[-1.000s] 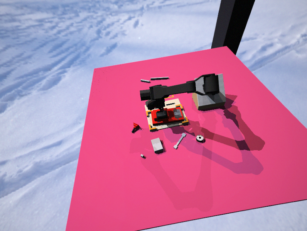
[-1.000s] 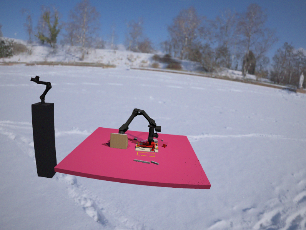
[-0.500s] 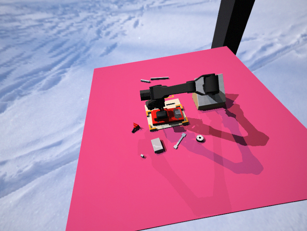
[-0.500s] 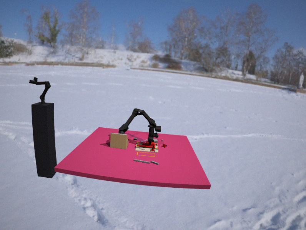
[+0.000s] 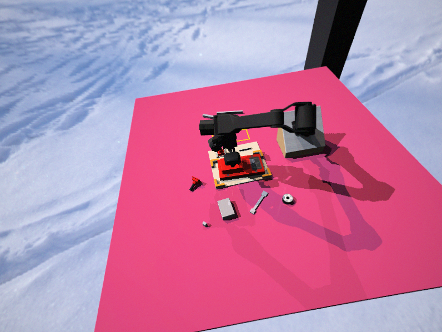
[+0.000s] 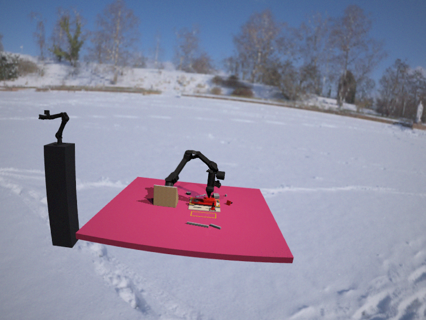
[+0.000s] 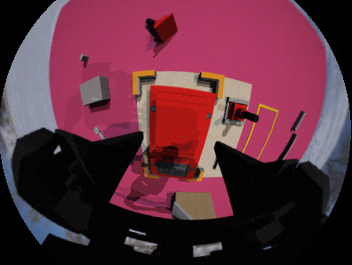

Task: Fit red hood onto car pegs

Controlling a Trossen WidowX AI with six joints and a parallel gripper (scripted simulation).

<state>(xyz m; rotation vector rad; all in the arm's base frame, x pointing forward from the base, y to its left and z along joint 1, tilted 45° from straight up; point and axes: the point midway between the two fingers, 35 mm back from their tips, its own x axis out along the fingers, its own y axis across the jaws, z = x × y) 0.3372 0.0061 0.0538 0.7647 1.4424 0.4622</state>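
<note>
My gripper tip is 30 mm above the red hood. Round my gripper tip: wheel: 160 mm behind, 220 mm to the left, 70 mm below; grey engine block: 10 mm to the left, 50 mm below; beige jig: 30 mm behind, 10 mm to the right, 60 mm below.
</note>
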